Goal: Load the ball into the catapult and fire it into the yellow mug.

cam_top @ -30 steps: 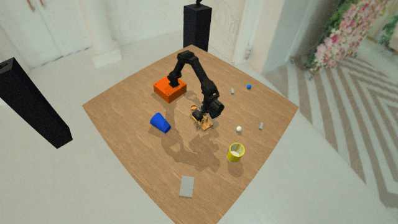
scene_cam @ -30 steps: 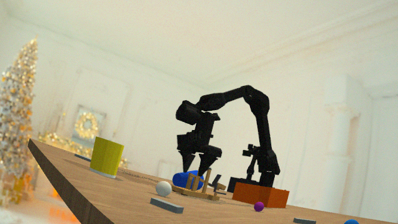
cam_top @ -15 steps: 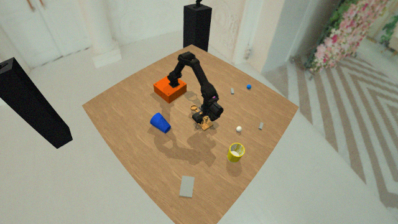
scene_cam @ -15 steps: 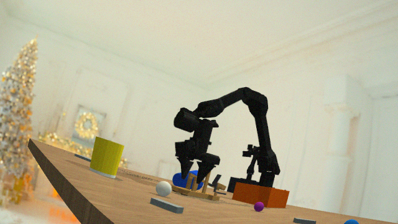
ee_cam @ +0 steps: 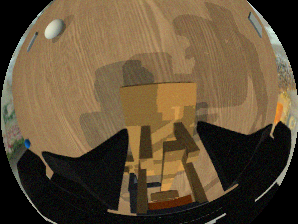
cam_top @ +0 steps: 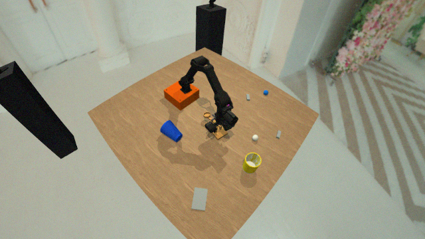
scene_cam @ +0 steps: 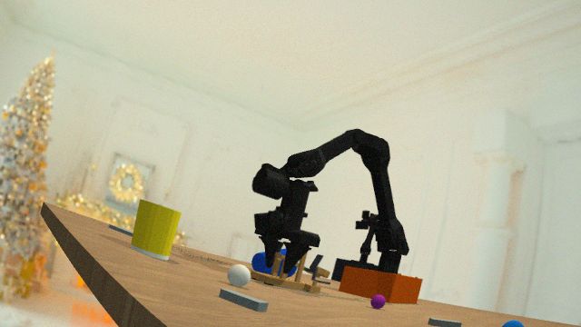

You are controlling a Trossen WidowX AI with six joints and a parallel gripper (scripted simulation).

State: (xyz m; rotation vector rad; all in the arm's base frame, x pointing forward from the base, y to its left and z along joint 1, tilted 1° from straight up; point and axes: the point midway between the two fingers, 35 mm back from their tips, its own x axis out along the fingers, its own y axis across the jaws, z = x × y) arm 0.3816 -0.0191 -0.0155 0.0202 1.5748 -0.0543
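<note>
My gripper tip is 12 cm past the purple ball, 21 cm to the right of it and 2 cm above it. The rest, counted from my gripper tip: yellow mug: 30 cm ahead, 2 cm to the right; then wooden catapult: 7 cm behind, 2 cm to the left, 2 cm above; then white ball: 18 cm ahead, 15 cm to the left, 1 cm below.
</note>
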